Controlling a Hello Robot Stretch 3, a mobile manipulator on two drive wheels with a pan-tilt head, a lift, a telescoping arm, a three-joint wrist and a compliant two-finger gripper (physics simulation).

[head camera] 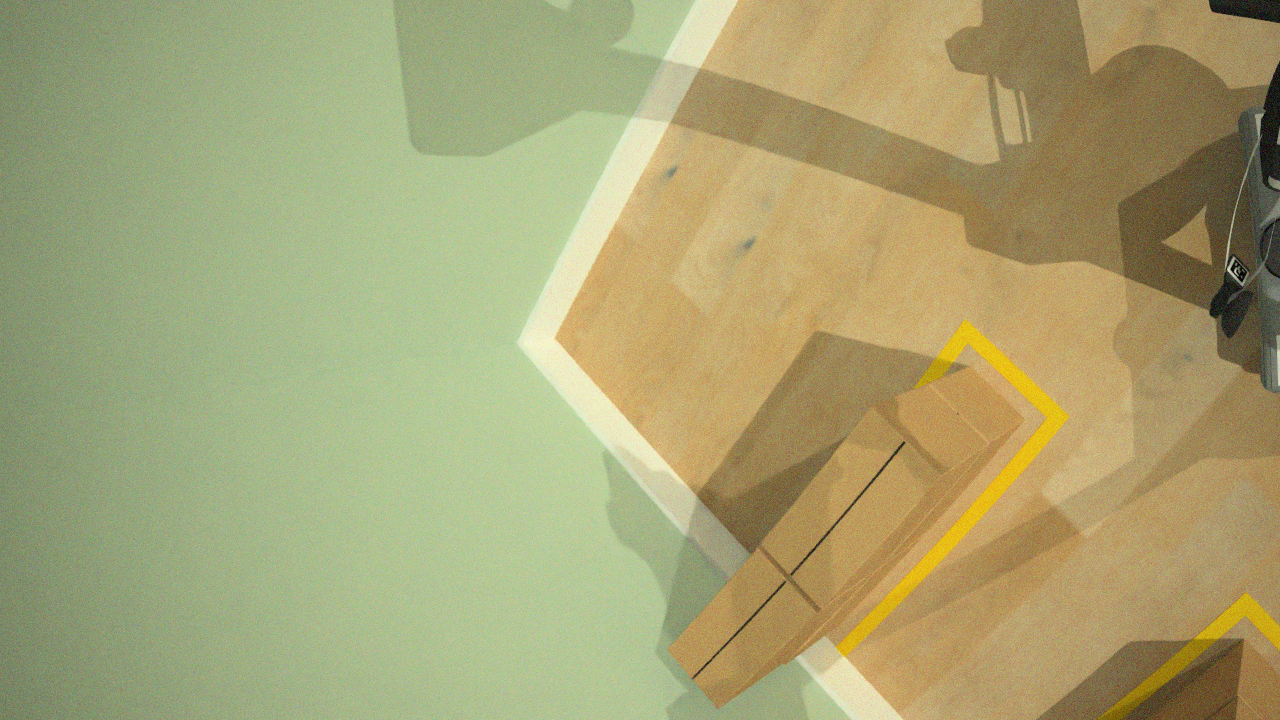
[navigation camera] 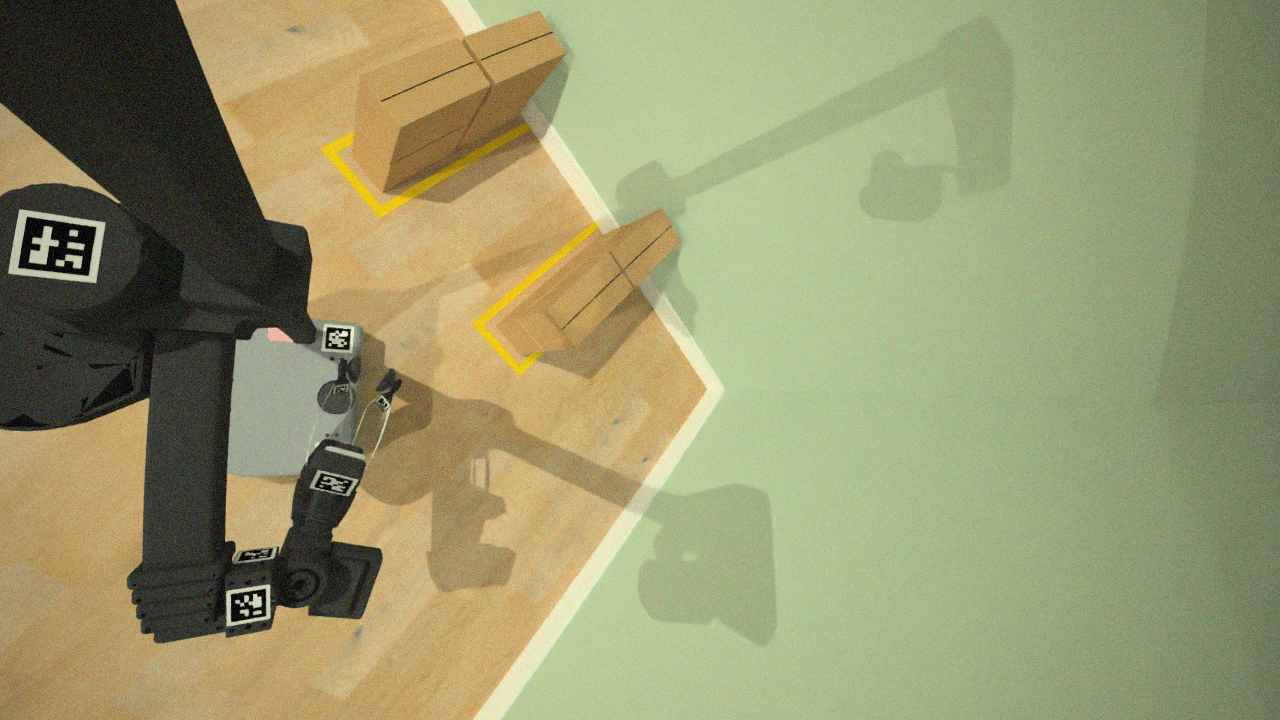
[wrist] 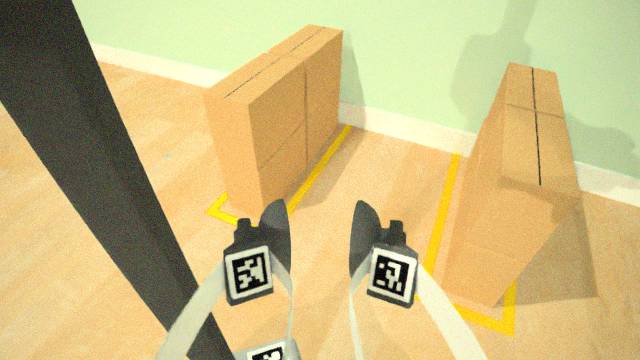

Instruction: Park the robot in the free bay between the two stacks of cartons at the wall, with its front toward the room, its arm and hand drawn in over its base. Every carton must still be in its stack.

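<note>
One carton stack [head camera: 841, 519] [navigation camera: 595, 291] [wrist: 530, 145] stands upright against the wall near the room corner; its front part is lower. The other stack [navigation camera: 429, 98] [wrist: 285, 125] stands upright farther from the corner; part of it [head camera: 1230, 685] shows at the bottom right of the head view. The free bay [head camera: 1011, 653] [navigation camera: 492, 210] [wrist: 385, 185] is the floor between their yellow outlines. The grey robot base [navigation camera: 277, 420] is outside the bay, on its room side. My gripper [navigation camera: 367, 376] [wrist: 319, 225] is open and empty, at the base's edge on the side toward the wall.
The green wall [head camera: 268, 358] [navigation camera: 895, 358] [wrist: 400, 60] has a white skirting board and meets another wall in a corner beside the nearer stack. Yellow floor tape [head camera: 966, 528] [navigation camera: 537, 273] [wrist: 442, 215] outlines each stack. The dark mast [wrist: 100, 165] crosses the wrist view's left side.
</note>
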